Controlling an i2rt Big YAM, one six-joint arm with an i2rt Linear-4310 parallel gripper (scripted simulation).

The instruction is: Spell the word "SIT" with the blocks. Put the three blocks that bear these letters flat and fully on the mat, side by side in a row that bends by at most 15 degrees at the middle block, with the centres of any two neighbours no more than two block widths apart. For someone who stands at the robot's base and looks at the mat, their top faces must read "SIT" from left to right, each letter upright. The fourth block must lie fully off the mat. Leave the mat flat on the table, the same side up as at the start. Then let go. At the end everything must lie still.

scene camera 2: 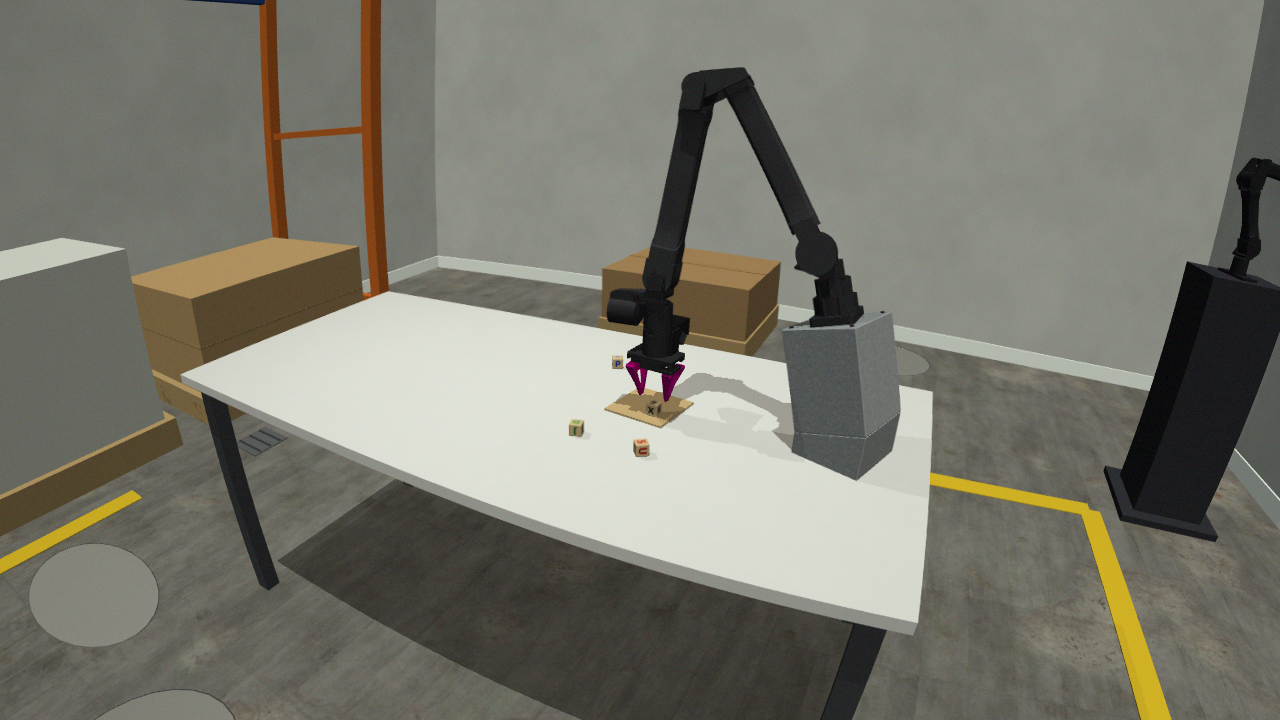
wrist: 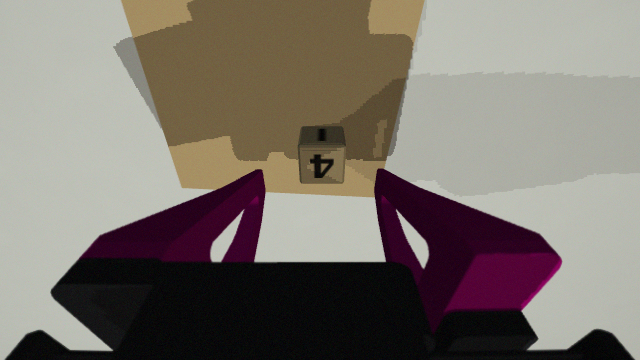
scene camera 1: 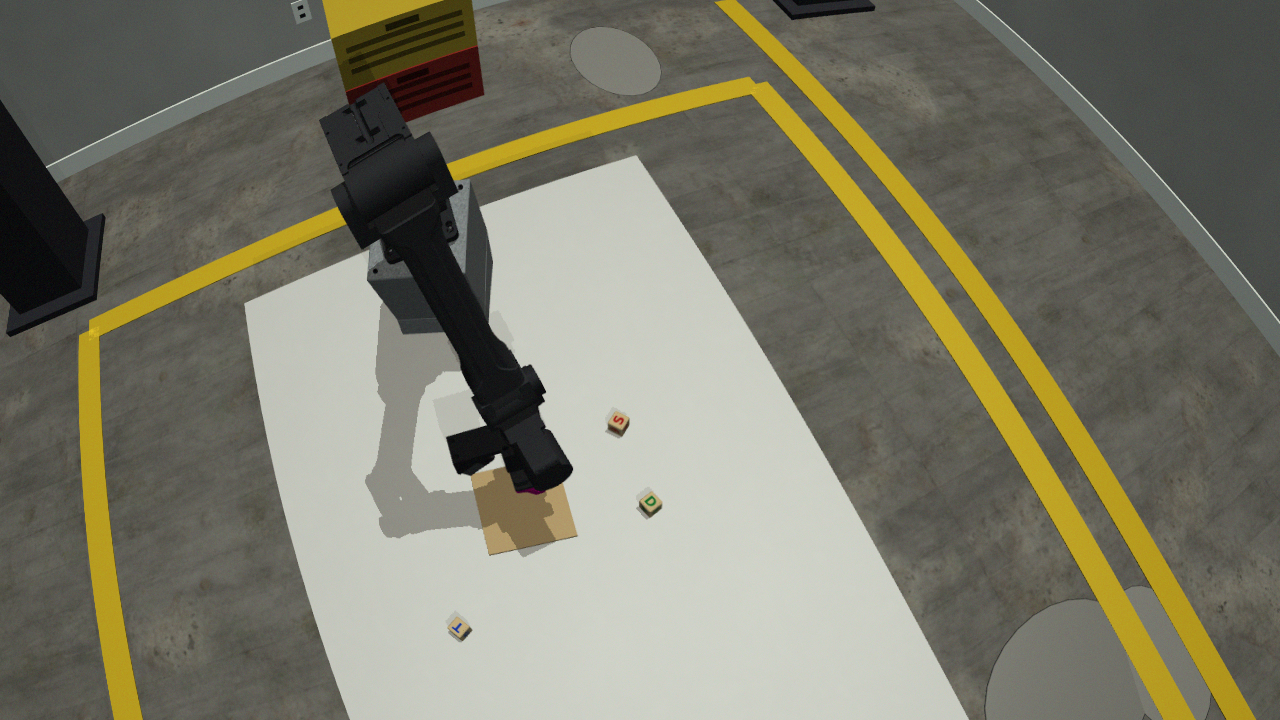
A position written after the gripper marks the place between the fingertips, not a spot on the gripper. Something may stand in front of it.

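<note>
Scene camera 1 shows a tan mat (scene camera 1: 510,521). In scene camera 2, the mat (scene camera 2: 633,406) is visible together with the gripper (scene camera 2: 653,397). The wrist view shows the gripper (wrist: 319,179) and the mat (wrist: 232,92).
</note>
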